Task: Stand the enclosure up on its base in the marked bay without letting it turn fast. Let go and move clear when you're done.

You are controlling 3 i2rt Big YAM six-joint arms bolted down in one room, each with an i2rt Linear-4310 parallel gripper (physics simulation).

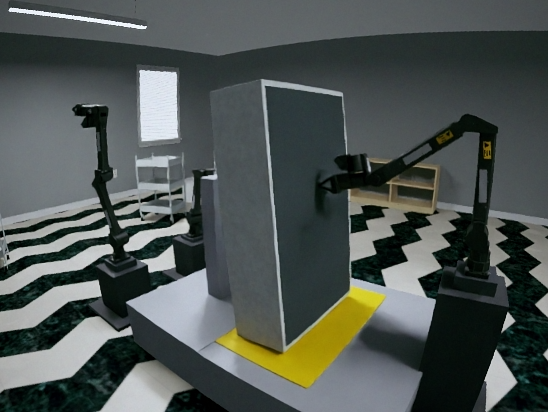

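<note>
The enclosure (310,215), a tall grey box with a dark, pale-edged front, stands nearly upright on the yellow marked bay (320,357), leaning slightly left. Its far side is hidden. The right-hand arm's gripper (325,186) is at the dark face, its tip very close to or touching it; whether its fingers are open or shut is unclear. The left-hand arm's gripper (76,111) is raised high, well apart from the enclosure; its finger state is unclear. The arm behind, left of the enclosure, is partly hidden, and its fingers cannot be made out.
A grey upright block (215,245) stands close behind the enclosure's left side on the grey platform (167,310). The arms stand on dark pedestals (465,330) around it. A white cart (153,187) and a wooden shelf unit (436,187) stand farther back.
</note>
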